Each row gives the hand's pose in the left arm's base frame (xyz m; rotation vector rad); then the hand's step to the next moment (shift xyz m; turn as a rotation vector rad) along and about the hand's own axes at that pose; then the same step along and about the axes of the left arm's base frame.
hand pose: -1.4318 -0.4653 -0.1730 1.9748 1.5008 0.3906
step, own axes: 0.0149 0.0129 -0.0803 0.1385 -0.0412 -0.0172
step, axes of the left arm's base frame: -0.0317 0.0357 0.0675 0.0019 0.1421 -0.0311
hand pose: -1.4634 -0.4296 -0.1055 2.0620 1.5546 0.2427
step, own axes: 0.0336 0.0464 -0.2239 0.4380 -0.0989 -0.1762
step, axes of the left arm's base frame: -0.0514 0.0920 0.2057 -0.0226 0.4814 0.0200
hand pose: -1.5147 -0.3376 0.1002 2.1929 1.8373 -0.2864
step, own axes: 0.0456 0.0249 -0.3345 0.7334 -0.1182 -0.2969
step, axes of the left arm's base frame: 0.0263 0.1474 0.3036 0.0088 0.7990 0.0388
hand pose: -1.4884 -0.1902 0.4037 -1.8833 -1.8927 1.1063
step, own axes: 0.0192 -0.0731 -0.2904 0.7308 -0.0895 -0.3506
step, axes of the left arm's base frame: 0.1329 0.1233 0.2391 0.0656 0.8108 0.0574
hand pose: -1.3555 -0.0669 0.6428 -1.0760 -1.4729 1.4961
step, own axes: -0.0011 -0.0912 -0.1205 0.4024 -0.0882 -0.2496
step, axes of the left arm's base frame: 0.1094 0.0457 0.0937 0.0875 0.4682 0.0717
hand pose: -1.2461 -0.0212 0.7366 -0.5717 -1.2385 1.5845
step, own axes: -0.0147 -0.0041 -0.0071 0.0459 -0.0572 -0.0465
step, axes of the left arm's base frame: 0.0132 -0.0103 -0.0018 0.0444 0.0599 0.0445
